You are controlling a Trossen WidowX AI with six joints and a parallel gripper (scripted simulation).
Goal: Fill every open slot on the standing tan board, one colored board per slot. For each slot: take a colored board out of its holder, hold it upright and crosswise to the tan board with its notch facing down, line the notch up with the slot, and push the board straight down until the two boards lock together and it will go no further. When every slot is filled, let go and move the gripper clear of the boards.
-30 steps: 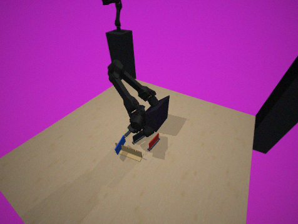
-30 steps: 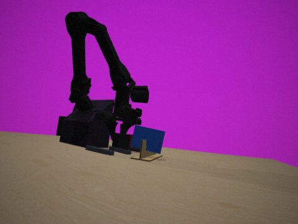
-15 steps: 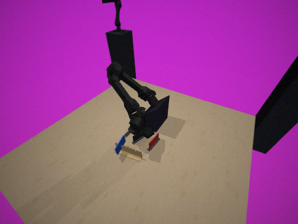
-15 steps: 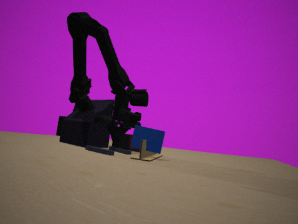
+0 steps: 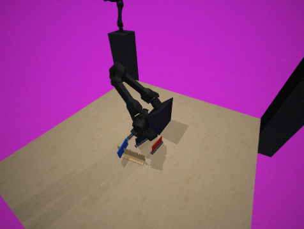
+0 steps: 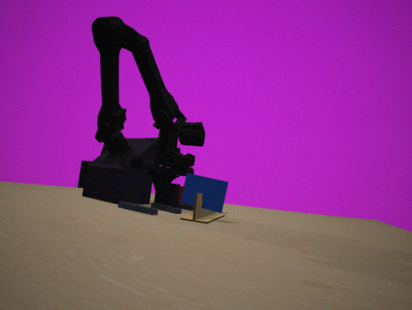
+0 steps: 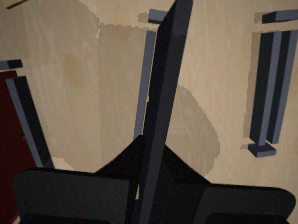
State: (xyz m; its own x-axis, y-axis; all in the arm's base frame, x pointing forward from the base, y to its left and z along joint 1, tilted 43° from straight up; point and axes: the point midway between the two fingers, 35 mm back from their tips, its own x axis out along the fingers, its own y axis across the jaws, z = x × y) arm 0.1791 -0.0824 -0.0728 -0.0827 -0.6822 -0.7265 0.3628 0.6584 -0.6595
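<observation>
Right now the tan board is 150 mm ahead of my gripper tip and 10 mm to the right of it. Also, from my gripper tip: black board (20 mm ahead, 10 mm to the right); then blue board (150 mm ahead, 60 mm to the right, 20 mm above); then red board (100 mm to the left, 20 mm ahead).
</observation>
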